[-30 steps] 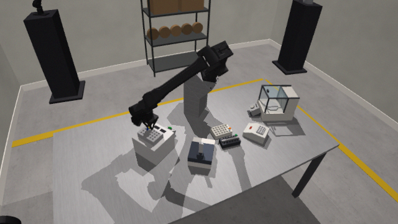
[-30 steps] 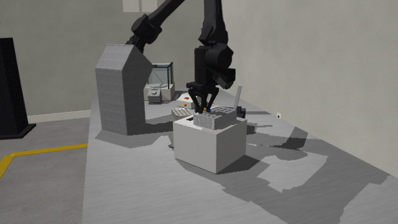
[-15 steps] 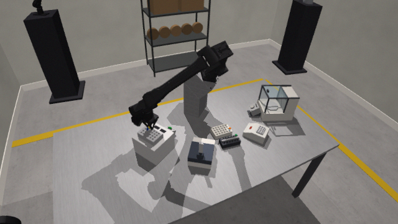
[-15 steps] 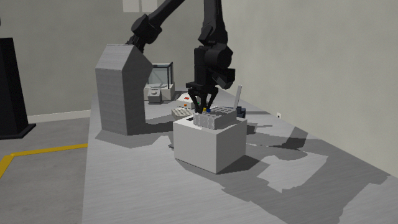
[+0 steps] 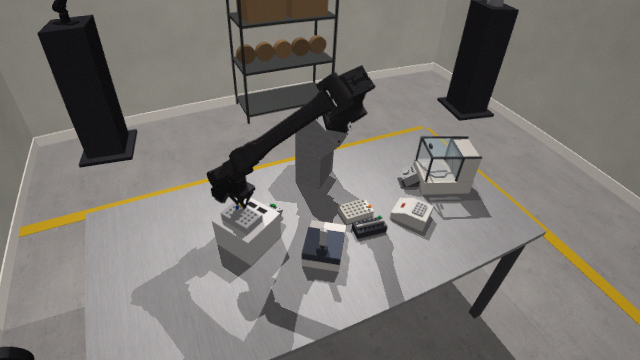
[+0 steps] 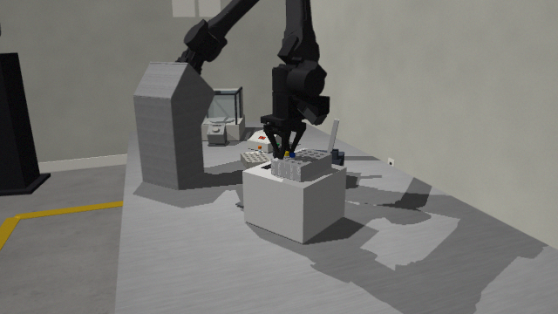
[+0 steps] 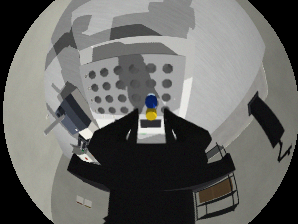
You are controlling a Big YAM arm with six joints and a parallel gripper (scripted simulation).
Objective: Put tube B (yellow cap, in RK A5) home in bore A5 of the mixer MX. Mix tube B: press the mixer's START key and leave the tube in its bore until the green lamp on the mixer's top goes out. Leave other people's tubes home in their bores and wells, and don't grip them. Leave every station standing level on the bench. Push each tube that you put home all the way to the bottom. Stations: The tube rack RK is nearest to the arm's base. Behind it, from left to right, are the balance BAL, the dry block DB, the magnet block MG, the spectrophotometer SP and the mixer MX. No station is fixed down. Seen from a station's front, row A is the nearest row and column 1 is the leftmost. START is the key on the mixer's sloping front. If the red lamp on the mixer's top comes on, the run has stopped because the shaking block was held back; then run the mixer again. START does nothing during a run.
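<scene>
My hand is 40 mm short of the grey shaking block, 30 mm above it and 10 mm to the left of it. Round my hand: black magnet block 490 mm to the left, 160 mm below, 100 mm ahead; green start key 130 mm to the left, 110 mm below, 70 mm behind; tube rack RK 470 mm to the left, 160 mm below, 10 mm behind.
</scene>
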